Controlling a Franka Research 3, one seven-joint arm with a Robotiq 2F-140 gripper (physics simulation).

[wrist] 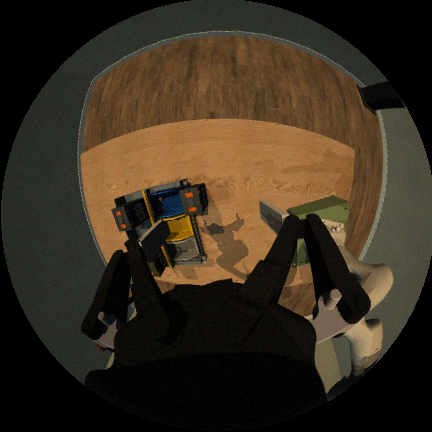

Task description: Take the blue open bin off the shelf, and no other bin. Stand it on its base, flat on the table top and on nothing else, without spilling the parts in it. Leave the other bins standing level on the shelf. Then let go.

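A blue open bin [169,204] sits in the shelf [200,245] at the left of the wrist view, partly covered by a dark block with orange marks; its contents are too dark to tell. A yellow bin [180,227] and a grey bin [186,249] stand beside it in a row. My gripper [210,218] is open, with its fingers wide apart above the table top [225,150]. The left finger pad overlaps part of the shelf in the view. The right one shows near a green box. Nothing is between the fingers.
Dark blocks with orange marks [195,200] [121,219] are at the shelf's right and left sides. A green box [320,207] stands on the table at the right, with pale robot arm parts [372,280] near it. A black object [382,96] is at the upper right.
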